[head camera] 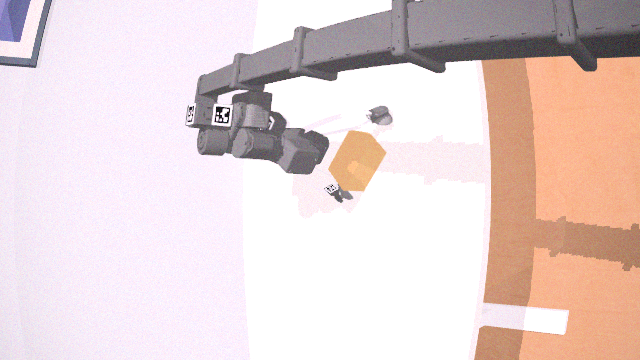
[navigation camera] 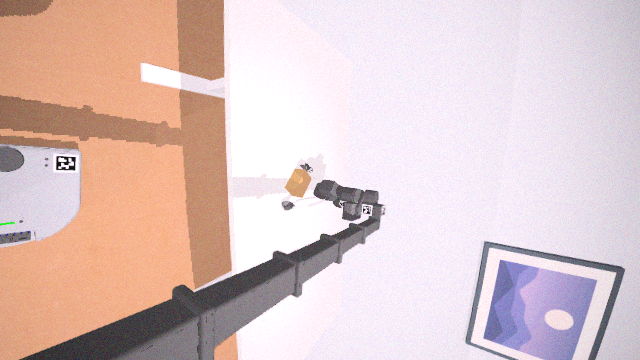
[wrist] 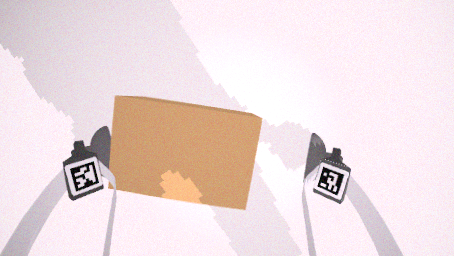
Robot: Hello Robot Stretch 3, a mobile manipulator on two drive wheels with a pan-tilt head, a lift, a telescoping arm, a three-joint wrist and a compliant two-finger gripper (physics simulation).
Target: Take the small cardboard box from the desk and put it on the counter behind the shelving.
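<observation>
The small cardboard box is on the white desk. My gripper is open, with one finger on either side of the box in all three views. In the wrist view, the left fingertip is right beside the box's left edge and partly hidden by it; whether they touch is unclear. A wide gap separates the box's right edge from the right fingertip. The counter and the shelving do not show.
My extended arm reaches across the desk. A pale wall with a framed picture borders the desk's far side. A white desk leg stands out over the orange floor. My base shows at left in the navigation view.
</observation>
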